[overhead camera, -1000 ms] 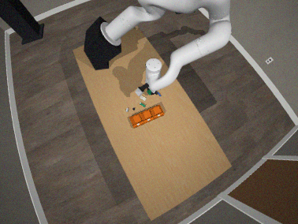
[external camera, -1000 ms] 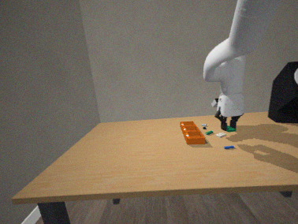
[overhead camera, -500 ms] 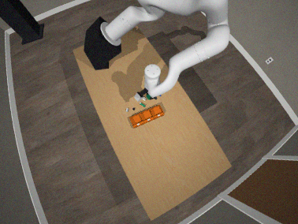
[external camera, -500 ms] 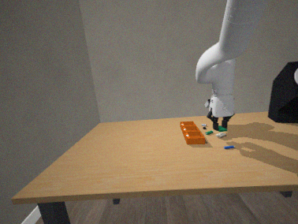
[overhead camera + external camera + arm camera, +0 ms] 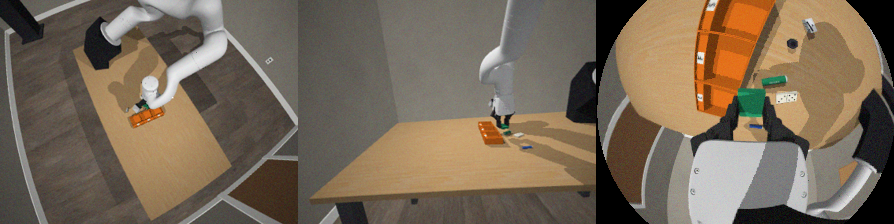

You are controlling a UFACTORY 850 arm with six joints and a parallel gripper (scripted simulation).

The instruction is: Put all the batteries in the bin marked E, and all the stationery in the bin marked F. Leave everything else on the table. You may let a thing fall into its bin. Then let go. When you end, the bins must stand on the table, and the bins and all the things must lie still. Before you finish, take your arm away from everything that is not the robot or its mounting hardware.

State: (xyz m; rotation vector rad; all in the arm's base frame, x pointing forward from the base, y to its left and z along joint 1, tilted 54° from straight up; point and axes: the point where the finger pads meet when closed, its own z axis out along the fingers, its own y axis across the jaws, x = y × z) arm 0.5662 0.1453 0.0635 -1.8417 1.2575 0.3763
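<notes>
The orange bin tray lies 7 cm ahead of my hand, 3 cm to the right of it and 6 cm below it. Round my hand: green block (2 cm below); then green battery (3 cm behind, 4 cm to the right, 7 cm below); then white piece (8 cm behind, 2 cm to the right, 7 cm below).
</notes>
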